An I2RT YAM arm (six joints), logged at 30 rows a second.
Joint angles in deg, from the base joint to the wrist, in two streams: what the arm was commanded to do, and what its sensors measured. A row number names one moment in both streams.
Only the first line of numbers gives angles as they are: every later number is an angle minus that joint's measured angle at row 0.
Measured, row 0:
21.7, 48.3, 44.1, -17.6, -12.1, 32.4
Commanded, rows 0 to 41:
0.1, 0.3, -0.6, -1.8, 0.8, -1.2
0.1, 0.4, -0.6, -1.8, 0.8, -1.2
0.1, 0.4, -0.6, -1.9, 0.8, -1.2
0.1, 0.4, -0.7, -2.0, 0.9, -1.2
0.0, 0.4, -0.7, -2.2, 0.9, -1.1
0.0, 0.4, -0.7, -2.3, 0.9, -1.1
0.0, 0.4, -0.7, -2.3, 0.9, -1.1
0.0, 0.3, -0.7, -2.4, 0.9, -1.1
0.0, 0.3, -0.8, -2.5, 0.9, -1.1
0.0, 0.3, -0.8, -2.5, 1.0, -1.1
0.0, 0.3, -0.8, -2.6, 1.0, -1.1
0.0, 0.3, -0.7, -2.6, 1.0, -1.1
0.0, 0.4, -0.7, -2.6, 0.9, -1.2
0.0, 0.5, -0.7, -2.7, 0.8, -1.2
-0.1, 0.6, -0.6, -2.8, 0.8, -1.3
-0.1, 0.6, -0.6, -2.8, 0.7, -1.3
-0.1, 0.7, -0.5, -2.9, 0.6, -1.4
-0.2, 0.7, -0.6, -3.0, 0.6, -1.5
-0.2, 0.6, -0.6, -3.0, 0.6, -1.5
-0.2, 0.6, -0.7, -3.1, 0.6, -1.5
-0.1, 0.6, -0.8, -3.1, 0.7, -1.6
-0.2, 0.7, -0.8, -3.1, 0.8, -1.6
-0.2, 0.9, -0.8, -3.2, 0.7, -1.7
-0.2, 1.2, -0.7, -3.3, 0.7, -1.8
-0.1, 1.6, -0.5, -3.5, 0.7, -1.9
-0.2, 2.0, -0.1, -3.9, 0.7, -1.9
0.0, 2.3, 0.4, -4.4, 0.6, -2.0
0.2, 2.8, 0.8, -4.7, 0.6, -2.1
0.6, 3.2, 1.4, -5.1, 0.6, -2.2
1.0, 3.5, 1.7, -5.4, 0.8, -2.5
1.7, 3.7, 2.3, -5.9, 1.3, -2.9
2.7, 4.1, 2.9, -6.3, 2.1, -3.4
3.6, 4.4, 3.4, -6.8, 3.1, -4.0
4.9, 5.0, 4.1, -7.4, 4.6, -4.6
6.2, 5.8, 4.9, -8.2, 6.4, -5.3
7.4, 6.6, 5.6, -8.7, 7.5, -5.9
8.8, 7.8, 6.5, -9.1, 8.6, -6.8
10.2, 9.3, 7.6, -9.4, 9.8, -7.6
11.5, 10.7, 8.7, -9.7, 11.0, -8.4
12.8, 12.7, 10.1, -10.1, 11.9, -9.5
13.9, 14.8, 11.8, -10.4, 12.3, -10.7
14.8, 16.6, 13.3, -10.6, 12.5, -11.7
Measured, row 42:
12.8, 13.1, 9.4, -8.1, 8.3, -7.1
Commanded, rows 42 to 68:
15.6, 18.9, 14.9, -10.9, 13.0, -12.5
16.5, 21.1, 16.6, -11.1, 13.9, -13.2
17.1, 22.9, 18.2, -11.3, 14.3, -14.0
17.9, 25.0, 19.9, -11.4, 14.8, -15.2
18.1, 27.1, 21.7, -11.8, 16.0, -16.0
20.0, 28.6, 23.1, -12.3, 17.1, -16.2
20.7, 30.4, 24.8, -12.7, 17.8, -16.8
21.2, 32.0, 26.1, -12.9, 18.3, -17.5
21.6, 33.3, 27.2, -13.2, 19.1, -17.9
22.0, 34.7, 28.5, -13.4, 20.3, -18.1
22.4, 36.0, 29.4, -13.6, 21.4, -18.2
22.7, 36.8, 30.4, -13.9, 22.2, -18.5
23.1, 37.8, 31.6, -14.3, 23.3, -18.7
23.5, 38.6, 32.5, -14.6, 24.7, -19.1
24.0, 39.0, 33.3, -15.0, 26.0, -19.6
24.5, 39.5, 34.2, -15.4, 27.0, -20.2
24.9, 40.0, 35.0, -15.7, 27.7, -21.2
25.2, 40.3, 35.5, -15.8, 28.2, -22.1
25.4, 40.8, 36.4, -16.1, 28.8, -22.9
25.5, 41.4, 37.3, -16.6, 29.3, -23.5
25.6, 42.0, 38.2, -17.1, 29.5, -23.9
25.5, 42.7, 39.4, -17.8, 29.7, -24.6
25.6, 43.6, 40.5, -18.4, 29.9, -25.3
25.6, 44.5, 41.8, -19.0, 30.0, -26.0
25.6, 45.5, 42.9, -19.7, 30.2, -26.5
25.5, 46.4, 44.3, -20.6, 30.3, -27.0
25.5, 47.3, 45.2, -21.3, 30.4, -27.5
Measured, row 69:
25.5, 45.2, 42.2, -16.9, 27.9, -24.5
